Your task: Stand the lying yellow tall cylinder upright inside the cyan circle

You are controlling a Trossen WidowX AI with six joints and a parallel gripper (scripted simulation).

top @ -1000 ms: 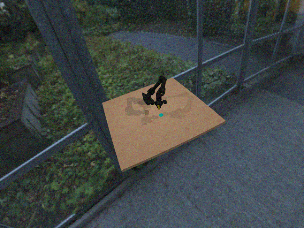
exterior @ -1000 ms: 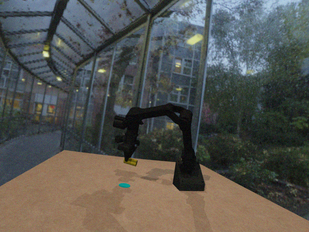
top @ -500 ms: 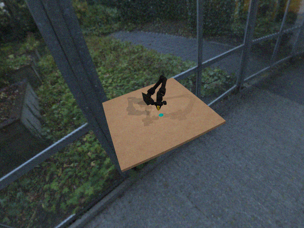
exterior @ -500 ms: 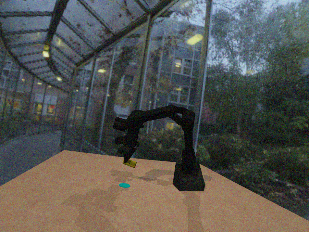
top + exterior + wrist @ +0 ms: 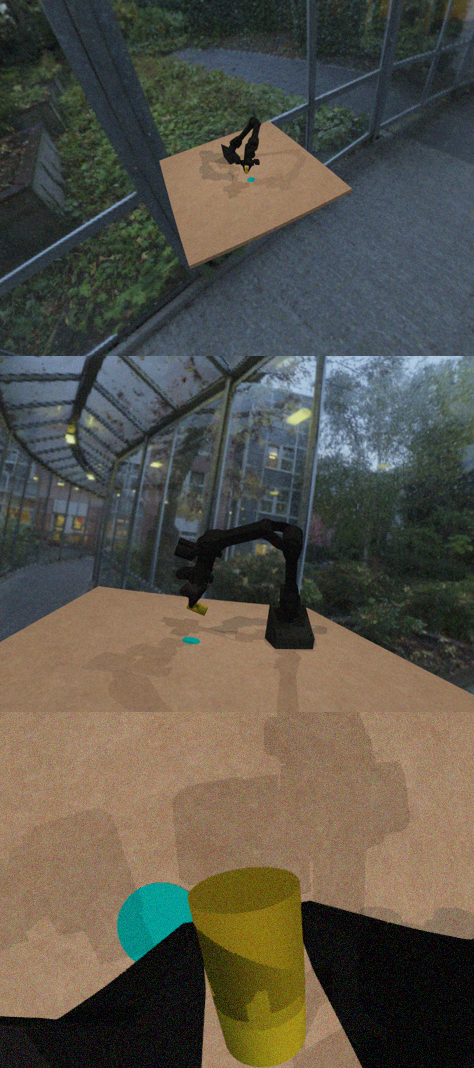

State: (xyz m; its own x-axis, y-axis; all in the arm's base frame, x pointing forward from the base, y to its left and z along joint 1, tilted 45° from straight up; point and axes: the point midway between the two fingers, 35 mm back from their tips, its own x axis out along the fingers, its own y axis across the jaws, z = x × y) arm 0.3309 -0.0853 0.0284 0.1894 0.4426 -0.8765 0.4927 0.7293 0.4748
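The cyan circle lies 110 mm below my gripper tip and 30 mm to the left of it. The rest, counted from my gripper tip: yellow tall cylinder 20 mm behind, 10 mm to the left.
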